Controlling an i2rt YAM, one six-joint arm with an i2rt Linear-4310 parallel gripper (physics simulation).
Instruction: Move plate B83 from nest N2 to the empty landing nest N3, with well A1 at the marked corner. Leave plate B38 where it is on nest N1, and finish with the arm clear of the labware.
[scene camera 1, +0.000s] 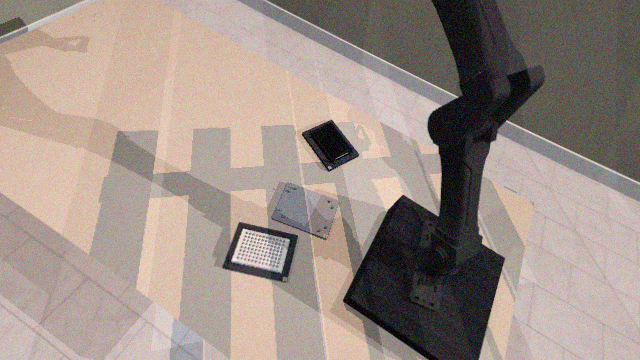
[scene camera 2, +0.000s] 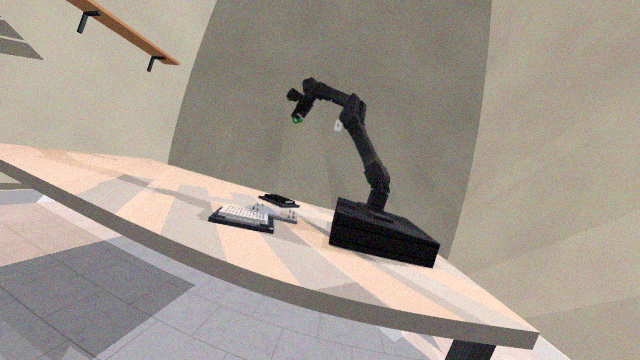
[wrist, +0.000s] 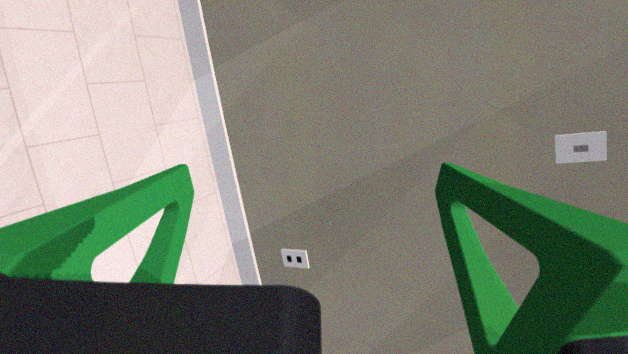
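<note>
A white well plate sits on a dark nest. A black well plate sits on another dark nest. Each dark nest has a small pale corner mark. The empty grey landing nest, with small pins, lies between them, partly in shadow; its corner mark is hard to make out. Plate and nest labels are not readable. My gripper is open and empty, high above the table and away from the labware; it is outside scene camera 1's view.
The arm's black base stands right of the nests on the wooden table. Shadows cross the table and nests. A wall shelf is at the upper left. Wall plates show behind the gripper.
</note>
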